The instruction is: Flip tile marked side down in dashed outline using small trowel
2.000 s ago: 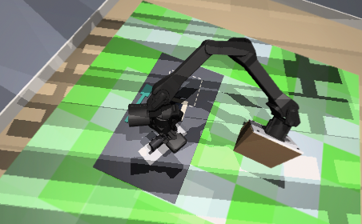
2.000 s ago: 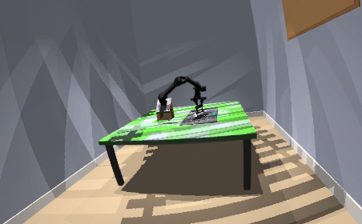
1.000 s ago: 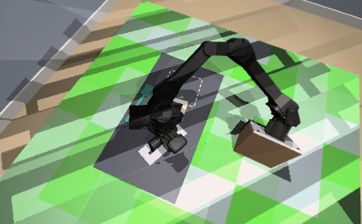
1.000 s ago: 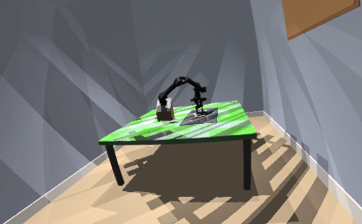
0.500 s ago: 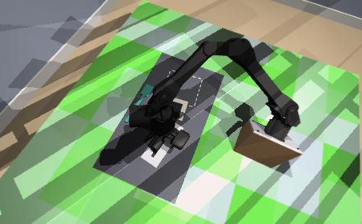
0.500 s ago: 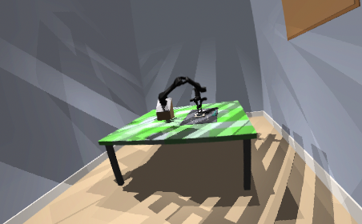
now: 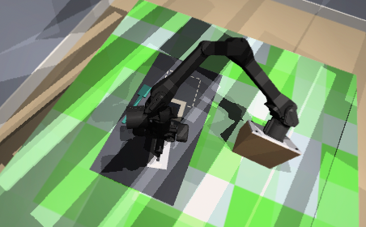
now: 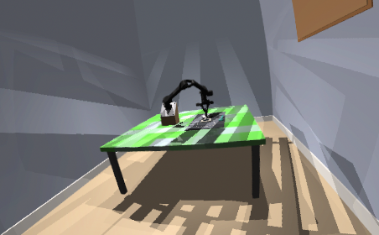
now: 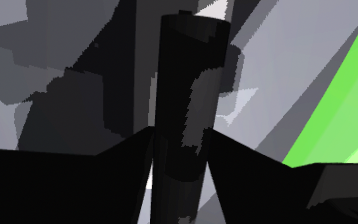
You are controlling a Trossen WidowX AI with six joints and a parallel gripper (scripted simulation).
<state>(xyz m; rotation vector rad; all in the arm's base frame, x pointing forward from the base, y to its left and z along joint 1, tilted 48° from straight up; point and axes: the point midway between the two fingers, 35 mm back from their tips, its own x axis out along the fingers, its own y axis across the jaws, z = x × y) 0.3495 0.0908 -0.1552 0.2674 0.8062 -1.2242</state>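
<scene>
My gripper tip is now 50 mm short of the dark mat, 120 mm to the left of it and 80 mm above it. Also, from my gripper tip: teal trowel: 190 mm ahead, 120 mm to the right, 60 mm below; then cream tile: 40 mm ahead, 160 mm to the right, 60 mm below.
</scene>
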